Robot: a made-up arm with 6 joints.
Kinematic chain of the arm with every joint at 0, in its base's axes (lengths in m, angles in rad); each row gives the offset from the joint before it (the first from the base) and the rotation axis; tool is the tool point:
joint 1: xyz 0 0 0.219 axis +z
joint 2: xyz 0 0 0 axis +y
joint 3: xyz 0 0 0.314 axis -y
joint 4: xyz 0 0 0 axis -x
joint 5: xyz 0.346 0 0 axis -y
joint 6: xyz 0 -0.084 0 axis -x
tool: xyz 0 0 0
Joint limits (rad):
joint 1: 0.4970..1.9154
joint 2: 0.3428..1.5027
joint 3: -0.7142..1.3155
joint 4: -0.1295..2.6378
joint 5: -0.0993..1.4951
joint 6: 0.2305..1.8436
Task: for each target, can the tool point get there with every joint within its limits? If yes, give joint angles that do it. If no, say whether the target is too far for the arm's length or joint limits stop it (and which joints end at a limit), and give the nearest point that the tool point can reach.
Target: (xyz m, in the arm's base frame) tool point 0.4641 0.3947 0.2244
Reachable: yes | joints 0.8210 1.1169 0.5976 0.5707 1.2751 0.6050
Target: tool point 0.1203 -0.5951 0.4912
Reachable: no: joint limits stop it (at a limit: joint 1, joint 2, joint 3, joint 4) | nearest point 0.2737 0.0537 0.2081 | short by 0.724 m
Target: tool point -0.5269 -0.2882 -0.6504
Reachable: no: too far | nearest point -0.1262 0.1339 -0.0766 | short by 0.817 m
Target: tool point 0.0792 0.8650 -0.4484
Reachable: no: too far | nearest point 0.0489 0.5345 -0.0368 | short by 0.529 m
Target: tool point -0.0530 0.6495 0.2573
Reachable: yes | joints 1.6916 1.2724 0.8924 1.2605 0.7073 1.1224
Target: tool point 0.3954 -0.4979 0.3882
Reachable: no: joint limits stop it (at a limit: joint 1, joint 2, joint 3) | nearest point 0.2762 0.0547 0.2096 | short by 0.593 m
